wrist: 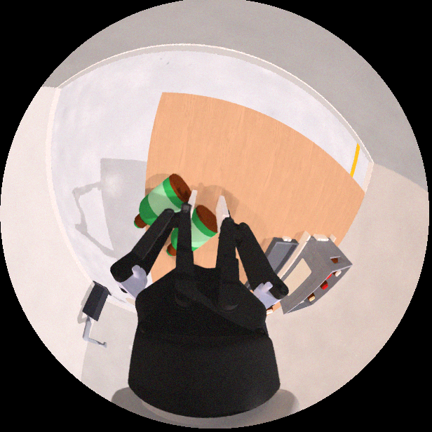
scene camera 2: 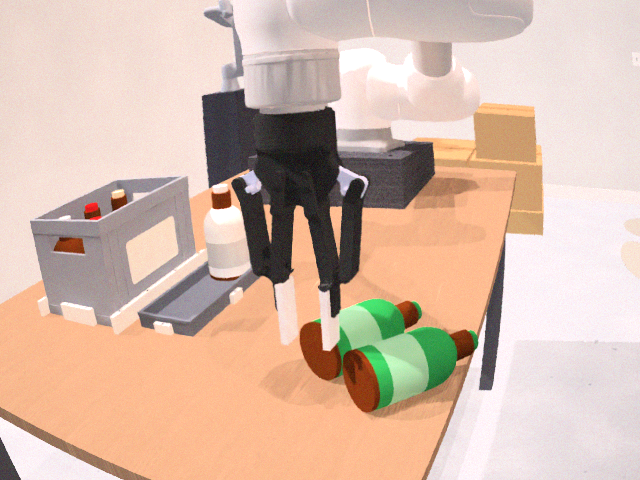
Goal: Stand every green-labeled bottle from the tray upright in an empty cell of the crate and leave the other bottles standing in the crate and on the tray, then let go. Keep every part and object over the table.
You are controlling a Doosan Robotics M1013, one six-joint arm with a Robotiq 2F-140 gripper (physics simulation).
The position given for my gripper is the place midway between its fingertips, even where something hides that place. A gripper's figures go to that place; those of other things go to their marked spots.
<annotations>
My gripper [scene camera 2: 310,342] is 61 cm from the lens. A white bottle [scene camera 2: 228,256] is 99 cm from the lens.
</annotations>
